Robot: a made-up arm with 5 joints.
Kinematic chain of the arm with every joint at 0, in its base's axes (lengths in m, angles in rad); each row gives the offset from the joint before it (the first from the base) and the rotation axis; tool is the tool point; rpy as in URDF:
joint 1: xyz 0.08 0 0.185 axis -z
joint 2: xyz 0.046 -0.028 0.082 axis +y
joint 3: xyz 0.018 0 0.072 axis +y
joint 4: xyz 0.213 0 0.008 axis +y
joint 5: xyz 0.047 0.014 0 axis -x
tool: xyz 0 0 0 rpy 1.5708 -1.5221 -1.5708
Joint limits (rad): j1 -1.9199..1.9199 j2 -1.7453..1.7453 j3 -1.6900..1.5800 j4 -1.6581..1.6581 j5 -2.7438..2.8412
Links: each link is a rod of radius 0.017 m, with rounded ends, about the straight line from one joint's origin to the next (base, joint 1, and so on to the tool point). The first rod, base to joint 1, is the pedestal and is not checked.
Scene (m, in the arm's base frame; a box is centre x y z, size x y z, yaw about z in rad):
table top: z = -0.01
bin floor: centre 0.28 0.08 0 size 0.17 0.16 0.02 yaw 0.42
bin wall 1: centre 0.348 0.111 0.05 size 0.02 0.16 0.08 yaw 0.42
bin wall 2: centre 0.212 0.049 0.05 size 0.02 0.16 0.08 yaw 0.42
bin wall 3: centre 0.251 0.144 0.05 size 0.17 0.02 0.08 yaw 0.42
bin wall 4: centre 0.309 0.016 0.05 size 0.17 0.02 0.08 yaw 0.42
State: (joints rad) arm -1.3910 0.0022 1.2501 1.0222 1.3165
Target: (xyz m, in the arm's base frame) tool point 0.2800 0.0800 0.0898
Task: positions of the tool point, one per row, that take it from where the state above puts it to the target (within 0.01 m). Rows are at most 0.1 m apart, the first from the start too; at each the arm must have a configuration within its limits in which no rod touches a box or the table.
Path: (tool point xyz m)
1: 0.1522 0.1408 0.1305
2: 0.2011 0.1553 0.1720
3: 0.2475 0.1442 0.2238
4: 0.2793 0.1108 0.2809
5: 0.2925 0.1122 0.2482
6: 0.3005 0.1100 0.2113
7: 0.3018 0.1038 0.1714
8: 0.2953 0.0937 0.1302
9: 0.2800 0.0800 0.0898

